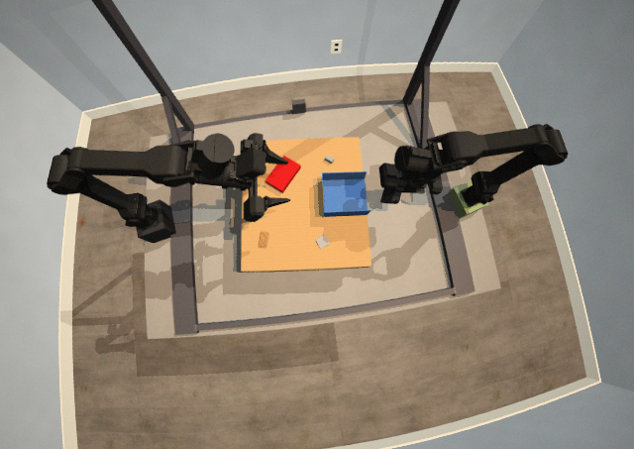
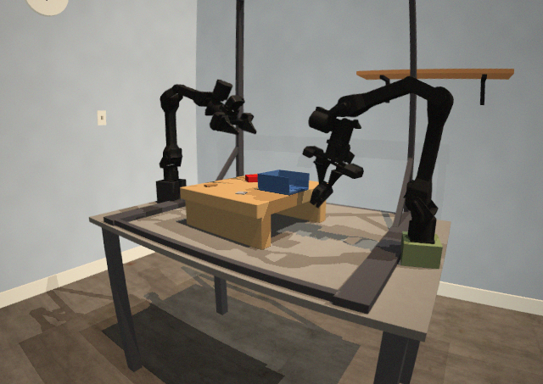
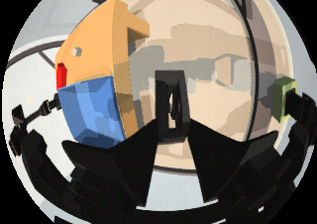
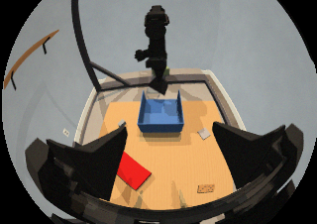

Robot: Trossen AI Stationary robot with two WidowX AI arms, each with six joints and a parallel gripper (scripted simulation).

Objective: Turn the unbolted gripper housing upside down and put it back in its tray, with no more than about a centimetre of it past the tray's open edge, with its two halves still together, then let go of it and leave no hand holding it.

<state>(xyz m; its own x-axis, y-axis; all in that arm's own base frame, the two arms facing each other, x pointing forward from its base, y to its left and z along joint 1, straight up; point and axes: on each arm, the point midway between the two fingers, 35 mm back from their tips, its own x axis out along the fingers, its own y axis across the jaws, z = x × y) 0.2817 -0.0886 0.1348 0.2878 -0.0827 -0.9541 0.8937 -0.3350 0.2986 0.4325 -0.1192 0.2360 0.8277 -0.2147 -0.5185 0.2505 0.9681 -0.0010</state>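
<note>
Right now the dark gripper housing is 20 mm to the right of my left hand and 50 mm below it. From my left hand the other things lie so: orange wooden bench (280 mm to the right, 110 mm below); blue tray (190 mm to the right, 40 mm below).
</note>
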